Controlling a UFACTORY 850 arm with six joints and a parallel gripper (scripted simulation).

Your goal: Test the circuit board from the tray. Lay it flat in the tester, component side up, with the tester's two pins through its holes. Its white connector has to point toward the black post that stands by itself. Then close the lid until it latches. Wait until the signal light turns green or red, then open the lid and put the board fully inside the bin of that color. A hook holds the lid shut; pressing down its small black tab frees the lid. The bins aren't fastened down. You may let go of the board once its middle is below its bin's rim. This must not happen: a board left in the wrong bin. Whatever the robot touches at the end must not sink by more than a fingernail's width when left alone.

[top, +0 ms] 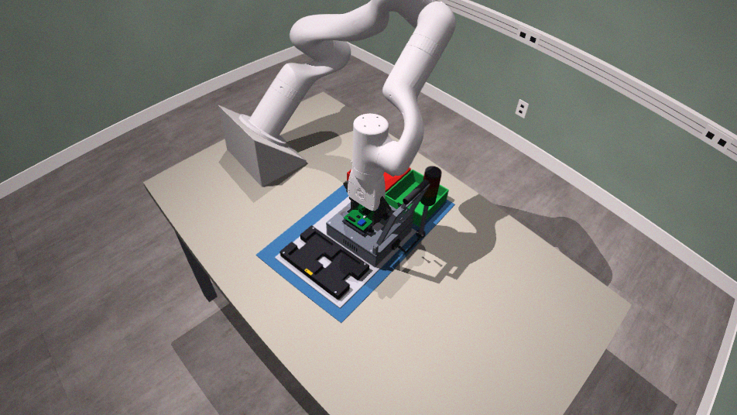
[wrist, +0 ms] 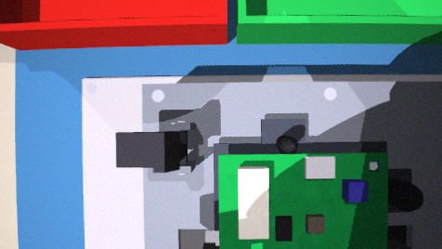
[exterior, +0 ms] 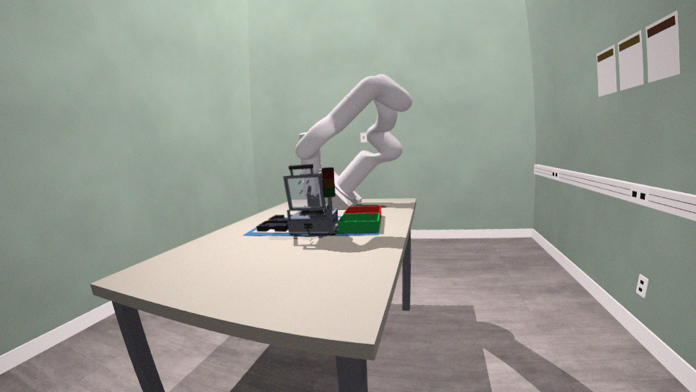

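The green circuit board is right at my hand. From my hand the other things lie so: black latch part (7 cm behind, 5 cm to the left); then green bin (1 cm ahead, 20 cm to the left, 7 cm below); then lid (12 cm ahead, 2 cm to the left, 10 cm above).
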